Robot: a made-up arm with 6 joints.
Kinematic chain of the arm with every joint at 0, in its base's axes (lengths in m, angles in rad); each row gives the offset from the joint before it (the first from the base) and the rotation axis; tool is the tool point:
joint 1: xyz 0 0 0.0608 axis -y
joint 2: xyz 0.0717 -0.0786 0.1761 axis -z
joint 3: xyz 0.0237 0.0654 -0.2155 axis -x
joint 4: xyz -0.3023 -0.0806 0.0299 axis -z
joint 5: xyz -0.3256 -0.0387 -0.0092 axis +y
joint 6: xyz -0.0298 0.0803 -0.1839 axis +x
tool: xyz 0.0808 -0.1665 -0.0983
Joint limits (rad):
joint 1: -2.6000..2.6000
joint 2: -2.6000..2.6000
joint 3: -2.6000..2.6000
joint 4: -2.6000..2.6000
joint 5: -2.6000..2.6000
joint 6: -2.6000..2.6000
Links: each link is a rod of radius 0.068 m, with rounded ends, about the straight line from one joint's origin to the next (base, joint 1, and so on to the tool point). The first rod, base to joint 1, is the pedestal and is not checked.
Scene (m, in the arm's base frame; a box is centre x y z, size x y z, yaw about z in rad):
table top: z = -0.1
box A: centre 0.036 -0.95 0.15 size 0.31 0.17 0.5 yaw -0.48
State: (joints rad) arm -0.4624 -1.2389 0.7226 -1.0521 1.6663 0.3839
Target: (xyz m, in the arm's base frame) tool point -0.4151 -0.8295 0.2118
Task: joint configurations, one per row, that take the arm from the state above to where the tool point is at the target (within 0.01 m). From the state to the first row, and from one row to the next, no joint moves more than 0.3 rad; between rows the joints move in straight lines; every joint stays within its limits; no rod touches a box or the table.
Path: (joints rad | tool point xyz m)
1: -0.4651 -1.1094 0.9280 -1.1460 1.8997 0.3776 | 0.3717 -0.6417 0.5243
2: -0.4678 -0.9799 1.1335 -1.2399 2.1332 0.3713 | 0.2293 -0.4723 0.6940
3: -0.4705 -0.8505 1.3389 -1.3339 2.3666 0.3651 | 0.0823 -0.2513 0.7740
4: -0.4731 -0.7210 1.5443 -1.4278 2.6000 0.3588 | -0.0434 -0.0138 0.7525
5: -0.3694 -0.6802 1.2823 -1.1987 2.3178 0.3702 | -0.0462 -0.2875 0.7939
6: -0.2657 -0.6394 1.0203 -0.9696 2.0356 0.3817 | -0.1287 -0.5647 0.7061
7: -0.1620 -0.5986 0.7584 -0.7406 1.7533 0.3931 | -0.2667 -0.7643 0.4965
8: -0.0582 -0.5578 0.4964 -0.5115 1.4711 0.4045 | -0.4151 -0.8295 0.2118

